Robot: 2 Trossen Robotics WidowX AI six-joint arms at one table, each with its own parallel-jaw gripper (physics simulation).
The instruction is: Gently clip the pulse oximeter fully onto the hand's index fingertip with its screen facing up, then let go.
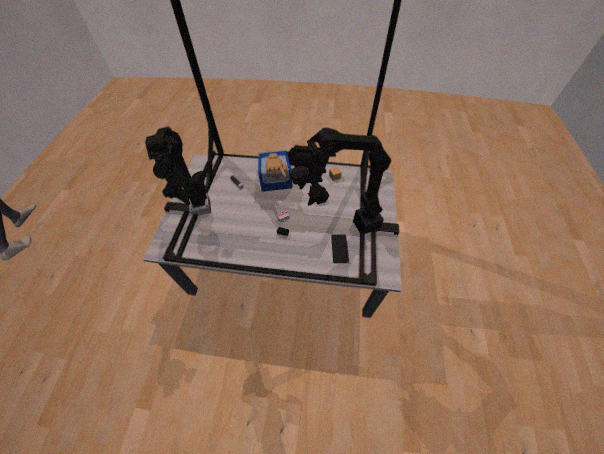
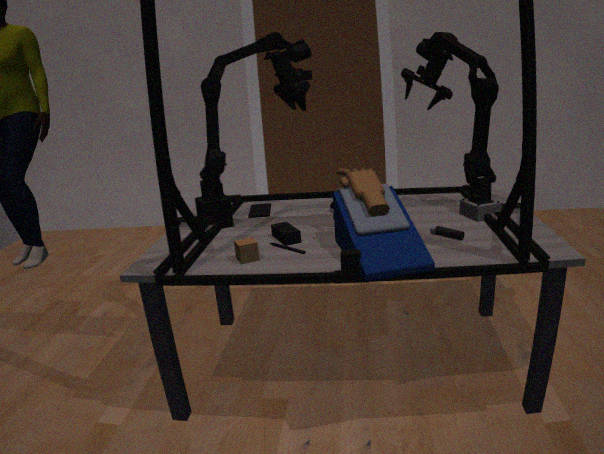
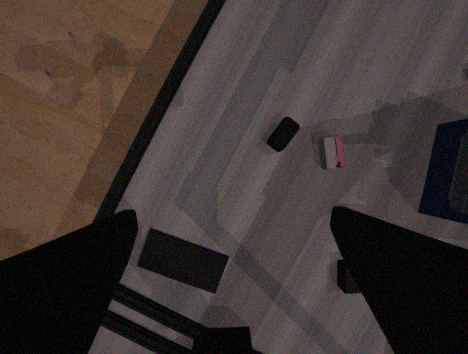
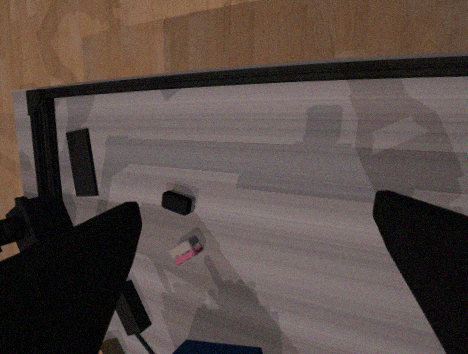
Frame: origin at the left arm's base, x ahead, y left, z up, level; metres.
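Seen in the pictures: left gripper, fingertip midpoint: [image 1: 304,197] [image 2: 299,110] [image 3: 235,218]; right gripper, fingertip midpoint: [image 1: 197,201] [image 2: 416,104] [image 4: 257,208]; left arm's base, origin of the base link: [image 1: 369,214] [image 2: 212,197] [image 4: 20,227]; right arm's base, origin of the base link: [image 1: 198,202] [image 2: 480,201].
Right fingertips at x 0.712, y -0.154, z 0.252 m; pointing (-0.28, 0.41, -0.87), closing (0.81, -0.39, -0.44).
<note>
Pixels of each thing's middle, then the offset from my right fingertips to it. "spot": a spot on its surface instead.
- pulse oximeter, body centre: [image 3: 331,152] [image 4: 186,250] [image 1: 283,216] 0.340 m back, 0.045 m right, 0.331 m down
- grey pad, surface spot: [image 2: 357,226] spot: 0.473 m back, 0.384 m right, 0.256 m down
- small black rounded block, body centre: [image 3: 282,134] [image 4: 178,202] [image 1: 282,231] 0.308 m back, 0.041 m left, 0.330 m down
- dark slab, body centre: [image 3: 183,261] [image 4: 82,163] [image 2: 260,210] [image 1: 339,248] 0.531 m back, 0.222 m left, 0.342 m down
- wooden cube, body centre: [image 2: 246,250] [image 1: 335,173] 0.711 m back, 0.212 m right, 0.321 m down
- black box, body centre: [image 3: 370,274] [image 4: 129,307] [image 2: 285,233] 0.564 m back, 0.118 m right, 0.329 m down
- pen, body centre: [image 4: 139,338] [image 2: 286,247] 0.595 m back, 0.197 m right, 0.342 m down
- dark cylinder, body centre: [image 2: 447,232] [image 1: 236,182] 0.178 m back, 0.375 m right, 0.333 m down
A small white and pink clip, seemingly the pulse oximeter [image 1: 283,215] [image 3: 333,152] [image 4: 186,251], lies on the table in front of the blue wedge; its screen cannot be made out. The tan hand [image 1: 274,165] [image 2: 367,187] rests on a grey pad [image 2: 357,226] on the wedge [image 1: 275,187] [image 2: 395,255]; its index fingertip is too small to tell apart. My left gripper [image 1: 309,186] [image 2: 299,107] [image 3: 235,218] is open and empty, pointing down high above the table. My right gripper [image 2: 418,103] [image 4: 257,208] is open and empty, high up, apart from the clip.
A small black rounded block [image 1: 283,231] [image 3: 283,134] [image 4: 177,202] lies near the clip. A dark slab [image 1: 340,248] [image 3: 183,260] [image 4: 82,162], wooden cube [image 1: 335,173] [image 2: 247,251], black box [image 2: 286,233] [image 4: 134,307], pen [image 2: 287,247] and dark cylinder [image 1: 236,181] [image 2: 449,232] also lie on the table.
</note>
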